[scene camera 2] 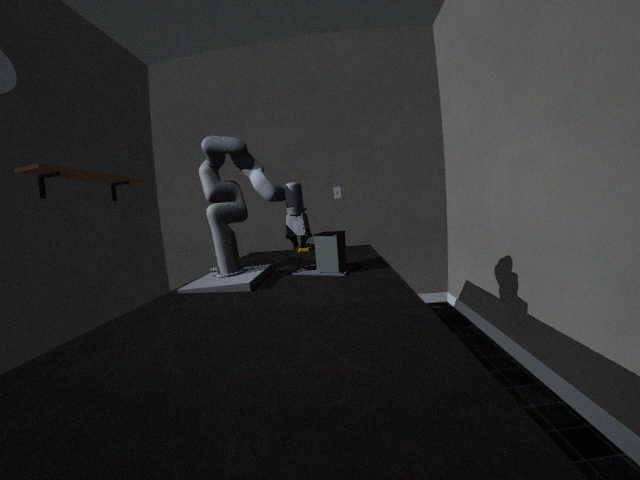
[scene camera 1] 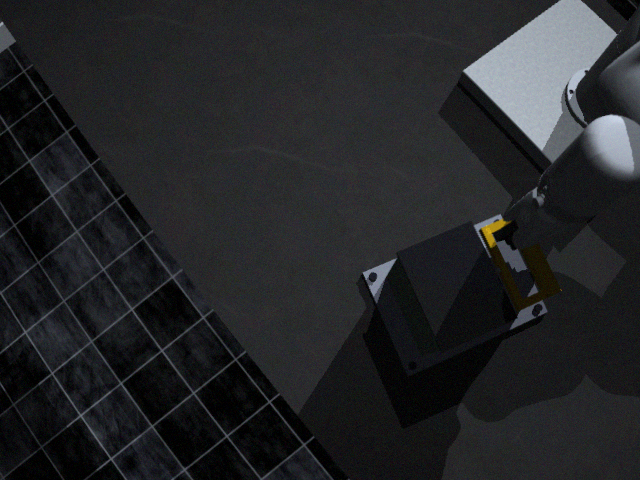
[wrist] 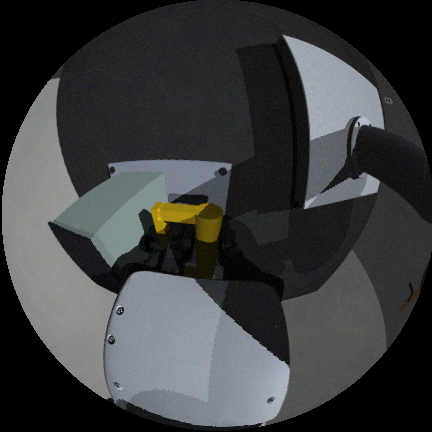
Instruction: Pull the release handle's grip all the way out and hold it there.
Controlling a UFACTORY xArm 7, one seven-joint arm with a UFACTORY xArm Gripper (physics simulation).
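The release handle is a yellow rectangular frame beside a grey-green box [scene camera 1: 439, 273] [scene camera 2: 326, 253] [wrist: 130, 200]. Its outer bar is the thick round grip [scene camera 1: 540, 268] [wrist: 208, 227]; in scene camera 2 part of the yellow handle [scene camera 2: 303, 249] shows at the fingertips. The frame's inner bar lies close to the box's side face. My gripper [scene camera 1: 521, 238] [scene camera 2: 300, 244] [wrist: 208, 226] points down from above and is shut on the grip, with one dark finger on each side of it. The finger on the box side is inside the frame. The fingertips' lower ends are partly hidden in shadow.
The box stands on a light base plate [scene camera 1: 381, 274] [scene camera 2: 308, 273] [wrist: 192, 172] with dark bolts at its corners. The arm's white base slab [scene camera 1: 537, 72] [scene camera 2: 224, 282] [wrist: 335, 100] stands nearby. A wooden shelf [scene camera 2: 77, 174] is on the left wall.
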